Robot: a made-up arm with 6 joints.
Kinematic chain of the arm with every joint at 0, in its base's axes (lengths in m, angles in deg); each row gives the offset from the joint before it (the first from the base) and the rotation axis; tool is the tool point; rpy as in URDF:
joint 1: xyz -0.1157 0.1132 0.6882 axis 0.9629 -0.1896 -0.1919
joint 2: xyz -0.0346 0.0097 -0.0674 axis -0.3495 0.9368 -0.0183
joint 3: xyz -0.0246 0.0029 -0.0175 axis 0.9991 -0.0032 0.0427
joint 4: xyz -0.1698 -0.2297 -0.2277 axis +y
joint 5: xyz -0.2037 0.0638 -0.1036 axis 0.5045 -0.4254 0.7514
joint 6: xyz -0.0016 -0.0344 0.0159 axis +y
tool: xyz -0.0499 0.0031 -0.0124 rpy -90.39 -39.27 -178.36
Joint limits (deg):
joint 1: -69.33..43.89
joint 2: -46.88..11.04
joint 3: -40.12..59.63
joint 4: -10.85..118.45
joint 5: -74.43..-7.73
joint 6: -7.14..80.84
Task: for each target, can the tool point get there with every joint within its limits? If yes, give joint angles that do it. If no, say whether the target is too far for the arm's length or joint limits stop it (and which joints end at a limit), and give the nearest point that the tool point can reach.
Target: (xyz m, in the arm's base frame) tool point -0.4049 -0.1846 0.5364
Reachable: yes | joints -36.11 -37.60 -22.09 56.76 -56.66 67.29
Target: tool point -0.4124 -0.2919 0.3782
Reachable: yes | joints -35.71 -41.70 -21.72 22.19 -54.65 7.49
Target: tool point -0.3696 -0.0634 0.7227
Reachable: yes | joints -16.68 4.03 -11.06 90.61 -16.22 71.76
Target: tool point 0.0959 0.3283 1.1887
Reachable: no: joint limits stop it (at a limit: joint 1, joint 2, joint 3, joint 4, joint 5) | nearest point -0.2090 0.1270 0.8584 | short by 0.493 m
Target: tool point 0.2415 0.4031 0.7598
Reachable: no: joint limits stop it (at a limit: joint 1, joint 2, joint 3, joint 4, joint 6) | nearest point -0.0670 0.3138 0.5010 | short by 0.412 m
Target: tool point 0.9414 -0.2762 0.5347
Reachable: no: too far | nearest point -0.1055 -0.1672 0.5935 | short by 1.054 m
